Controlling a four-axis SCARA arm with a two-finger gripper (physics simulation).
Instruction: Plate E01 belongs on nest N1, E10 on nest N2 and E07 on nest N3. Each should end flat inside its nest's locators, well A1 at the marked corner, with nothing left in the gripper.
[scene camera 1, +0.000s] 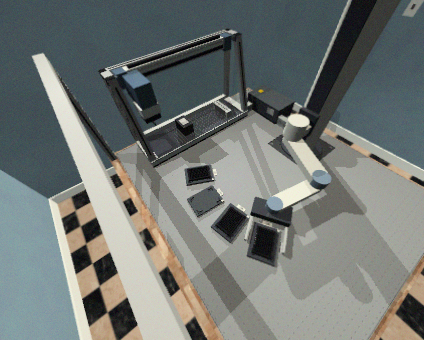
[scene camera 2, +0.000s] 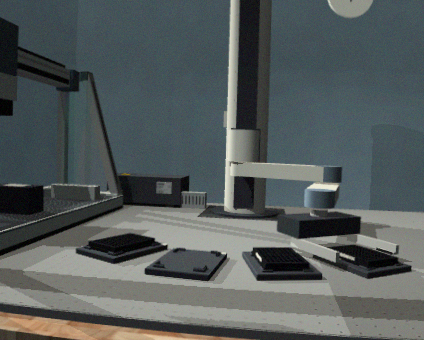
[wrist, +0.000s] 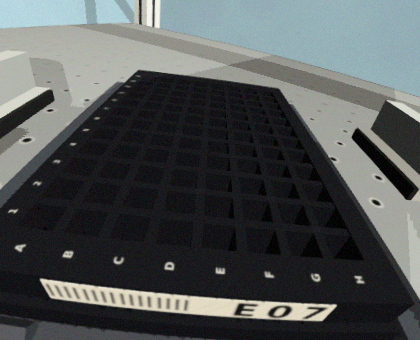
Path:
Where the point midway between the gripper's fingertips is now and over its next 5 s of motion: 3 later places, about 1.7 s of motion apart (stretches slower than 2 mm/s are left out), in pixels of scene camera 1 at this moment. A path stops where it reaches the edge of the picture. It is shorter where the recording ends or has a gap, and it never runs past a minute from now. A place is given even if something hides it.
The gripper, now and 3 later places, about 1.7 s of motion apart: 263, 246; 228, 213; 200, 200; 193, 166

